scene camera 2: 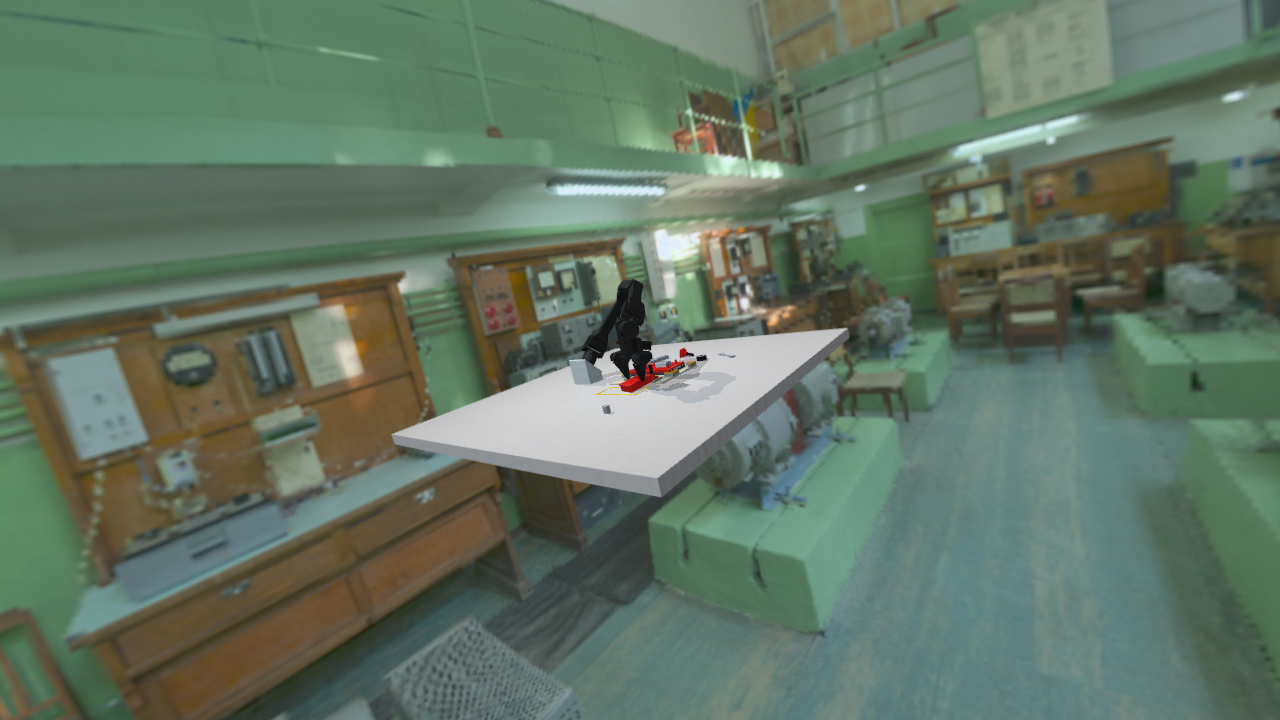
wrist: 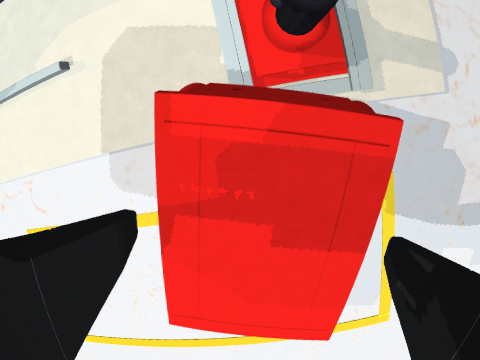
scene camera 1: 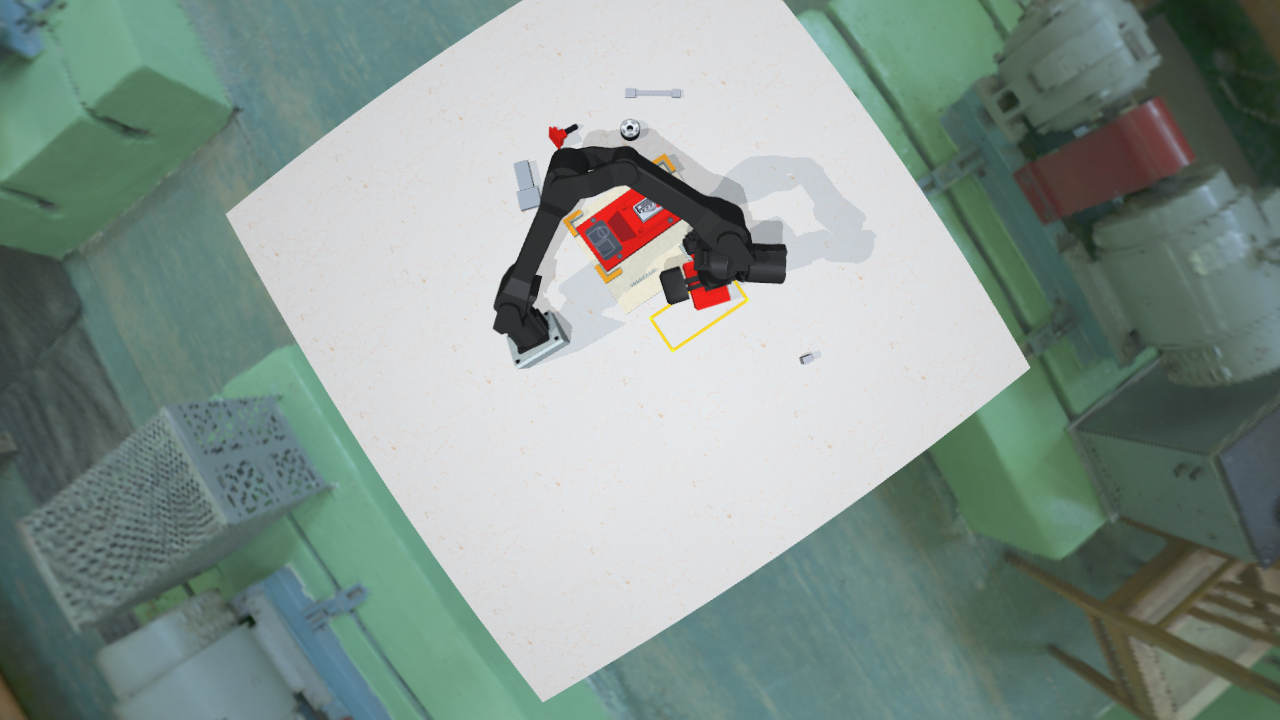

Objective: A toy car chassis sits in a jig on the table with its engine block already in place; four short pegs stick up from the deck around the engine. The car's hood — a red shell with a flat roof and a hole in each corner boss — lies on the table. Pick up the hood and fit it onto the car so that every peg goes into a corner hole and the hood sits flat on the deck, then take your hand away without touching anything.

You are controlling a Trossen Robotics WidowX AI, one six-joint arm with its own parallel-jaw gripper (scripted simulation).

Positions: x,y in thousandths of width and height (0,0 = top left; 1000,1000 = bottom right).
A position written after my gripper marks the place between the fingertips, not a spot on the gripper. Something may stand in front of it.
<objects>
My gripper shows in scene camera 2 (496,528), in the wrist view (551,665) and in scene camera 1 (552,391).
</objects>
